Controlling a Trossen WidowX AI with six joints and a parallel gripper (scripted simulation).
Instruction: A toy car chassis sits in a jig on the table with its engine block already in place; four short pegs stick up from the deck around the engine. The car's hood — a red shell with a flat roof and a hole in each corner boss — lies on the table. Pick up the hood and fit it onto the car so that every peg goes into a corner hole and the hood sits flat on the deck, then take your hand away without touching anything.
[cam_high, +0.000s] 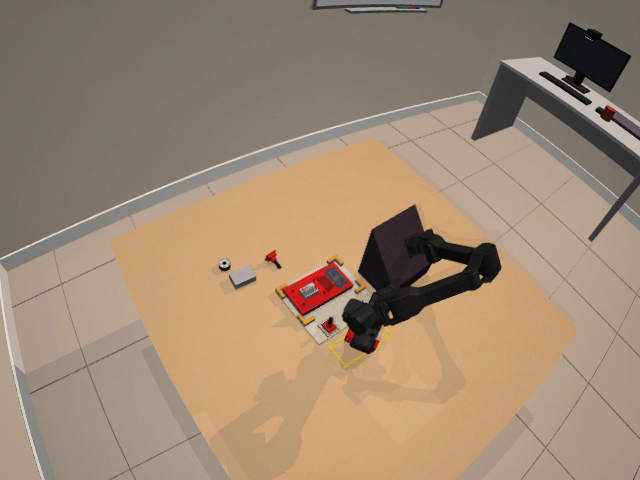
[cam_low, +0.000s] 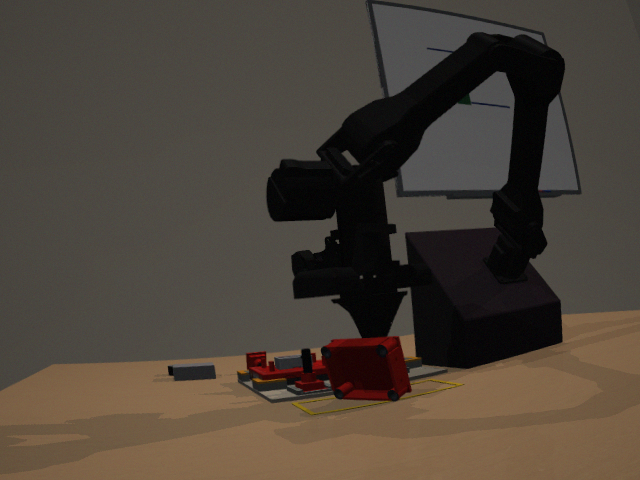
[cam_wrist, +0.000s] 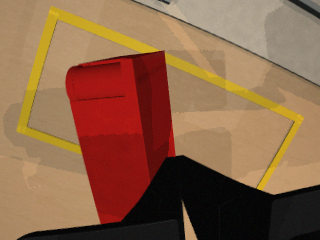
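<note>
My gripper tip is 1 cm short of the red hood and 1 cm above it. Round my gripper tip: grey engine block (3 cm ahead, 22 cm to the right, 3 cm below); then wheel (20 cm ahead, 47 cm to the right, 4 cm below); then grey jig plate (1 cm behind, 20 cm to the right, 4 cm below).
</note>
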